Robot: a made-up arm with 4 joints.
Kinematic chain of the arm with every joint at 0, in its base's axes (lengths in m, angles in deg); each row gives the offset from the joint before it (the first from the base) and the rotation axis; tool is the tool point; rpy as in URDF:
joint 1: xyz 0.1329 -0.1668 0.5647 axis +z
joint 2: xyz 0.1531 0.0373 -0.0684 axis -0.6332 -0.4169 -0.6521
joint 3: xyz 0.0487 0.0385 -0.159 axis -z
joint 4: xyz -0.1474 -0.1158 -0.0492 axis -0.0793 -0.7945 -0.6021
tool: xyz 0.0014 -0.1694 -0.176 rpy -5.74 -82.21 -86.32
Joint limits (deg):
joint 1: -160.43..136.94
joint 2: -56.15..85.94
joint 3: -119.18..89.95
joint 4: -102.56..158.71
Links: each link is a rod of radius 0.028 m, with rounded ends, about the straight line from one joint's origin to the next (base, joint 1, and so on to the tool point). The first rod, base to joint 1, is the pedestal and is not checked.
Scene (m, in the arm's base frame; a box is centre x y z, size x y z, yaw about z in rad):
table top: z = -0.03
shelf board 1: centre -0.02 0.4 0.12 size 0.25 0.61 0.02 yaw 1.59
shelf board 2: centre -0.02 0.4 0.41 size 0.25 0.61 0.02 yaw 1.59
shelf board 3: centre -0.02 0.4 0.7 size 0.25 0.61 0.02 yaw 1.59
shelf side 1: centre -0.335 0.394 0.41 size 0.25 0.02 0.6 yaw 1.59
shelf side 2: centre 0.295 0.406 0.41 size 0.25 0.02 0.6 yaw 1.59
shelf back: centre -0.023 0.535 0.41 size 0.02 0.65 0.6 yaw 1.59
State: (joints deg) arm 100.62 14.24 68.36 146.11
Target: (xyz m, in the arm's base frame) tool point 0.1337 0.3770 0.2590
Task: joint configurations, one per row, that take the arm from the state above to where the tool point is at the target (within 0.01 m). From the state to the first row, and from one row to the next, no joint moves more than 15 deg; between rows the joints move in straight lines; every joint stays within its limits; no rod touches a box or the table.
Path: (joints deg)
1: 103.87 12.55 54.35 145.88
2: 107.11 10.86 40.35 145.66
3: 110.36 9.18 26.34 145.43
4: 113.60 7.49 12.33 145.20
5: 116.85 5.80 -1.67 144.98
6: 120.09 4.11 -15.68 144.75
7: 123.34 2.43 -29.69 144.52
8: 122.38 5.75 -41.29 144.60
9: 121.42 9.08 -52.89 144.68
10: 120.46 12.41 -64.49 144.76
11: 119.50 15.74 -76.09 144.84

